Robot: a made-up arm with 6 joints.
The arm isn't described. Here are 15 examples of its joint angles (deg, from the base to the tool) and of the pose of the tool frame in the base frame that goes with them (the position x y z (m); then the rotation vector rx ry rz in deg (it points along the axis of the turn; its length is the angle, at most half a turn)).
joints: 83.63 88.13 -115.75 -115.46 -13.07 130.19
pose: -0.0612 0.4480 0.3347 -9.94 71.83 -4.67
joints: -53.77 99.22 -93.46 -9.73 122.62 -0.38
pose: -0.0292 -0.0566 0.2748 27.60 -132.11 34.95
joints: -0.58 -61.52 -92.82 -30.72 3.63 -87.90
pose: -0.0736 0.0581 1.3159 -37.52 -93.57 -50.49
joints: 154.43 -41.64 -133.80 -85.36 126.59 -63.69
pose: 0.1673 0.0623 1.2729 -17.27 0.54 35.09
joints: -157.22 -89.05 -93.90 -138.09 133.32 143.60
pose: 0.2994 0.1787 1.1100 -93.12 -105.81 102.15
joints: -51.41 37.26 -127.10 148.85 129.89 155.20
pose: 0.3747 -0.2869 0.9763 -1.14 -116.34 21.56
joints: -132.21 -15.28 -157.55 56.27 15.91 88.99
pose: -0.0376 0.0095 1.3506 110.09 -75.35 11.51
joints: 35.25 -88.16 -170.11 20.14 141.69 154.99
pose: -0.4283 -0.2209 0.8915 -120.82 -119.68 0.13
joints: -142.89 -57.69 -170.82 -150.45 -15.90 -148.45
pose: 0.3850 0.2096 1.1278 -9.99 -89.76 -24.92
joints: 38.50 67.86 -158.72 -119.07 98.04 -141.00
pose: 0.4853 0.3423 0.8884 -173.49 29.97 -17.89
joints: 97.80 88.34 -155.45 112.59 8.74 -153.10
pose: -0.0833 0.6050 0.5333 10.15 17.33 62.08
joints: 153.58 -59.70 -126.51 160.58 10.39 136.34
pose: 0.1429 -0.1157 1.2951 142.59 3.74 56.81
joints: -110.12 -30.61 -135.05 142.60 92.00 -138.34
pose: 0.1109 0.0449 1.3491 -44.13 -63.85 5.09
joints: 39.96 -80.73 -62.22 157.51 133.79 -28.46
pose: -0.1518 0.0822 1.1968 -11.56 57.82 145.40
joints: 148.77 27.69 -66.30 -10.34 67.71 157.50
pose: -0.3425 0.2297 0.4915 30.39 44.28 -77.14
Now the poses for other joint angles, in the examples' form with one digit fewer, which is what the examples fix.
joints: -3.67 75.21 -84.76 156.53 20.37 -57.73
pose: 0.230 0.058 0.251 -114.7 -56.6 114.7
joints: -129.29 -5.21 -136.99 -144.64 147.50 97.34
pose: -0.058 -0.047 1.250 69.4 93.7 -31.5
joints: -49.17 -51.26 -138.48 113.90 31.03 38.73
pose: -0.093 0.196 1.323 102.7 36.8 51.4
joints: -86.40 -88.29 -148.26 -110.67 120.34 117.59
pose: -0.112 0.560 0.857 -49.2 102.7 -84.8
